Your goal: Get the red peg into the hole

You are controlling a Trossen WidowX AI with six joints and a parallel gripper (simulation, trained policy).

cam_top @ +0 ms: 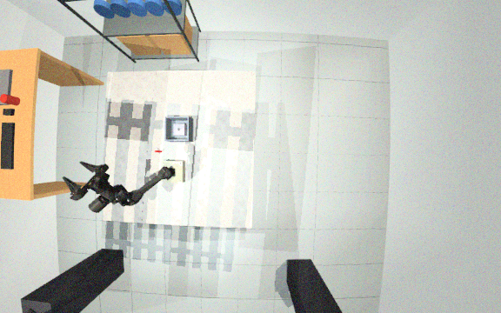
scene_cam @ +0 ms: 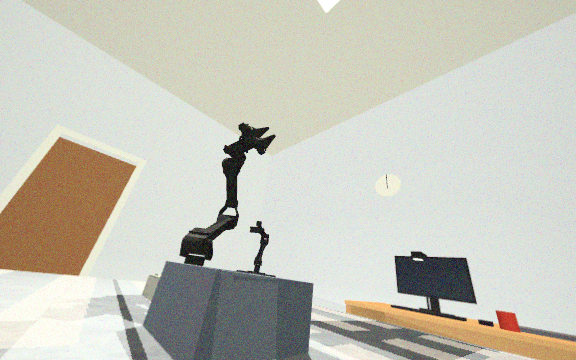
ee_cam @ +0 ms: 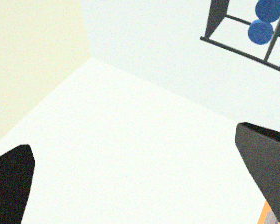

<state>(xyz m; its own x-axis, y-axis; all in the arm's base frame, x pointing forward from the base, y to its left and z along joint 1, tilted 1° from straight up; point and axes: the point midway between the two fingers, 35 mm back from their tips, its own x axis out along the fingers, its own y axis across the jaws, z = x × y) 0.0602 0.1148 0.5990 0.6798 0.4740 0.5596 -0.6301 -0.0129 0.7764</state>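
Right now my gripper tip is 9 cm short of the red peg, 1 cm to the left of it and 64 cm above it. Round my gripper tip: grey plate: 27 cm ahead, 19 cm to the right, 63 cm below; then grey box: 27 cm ahead, 19 cm to the right, 65 cm below.
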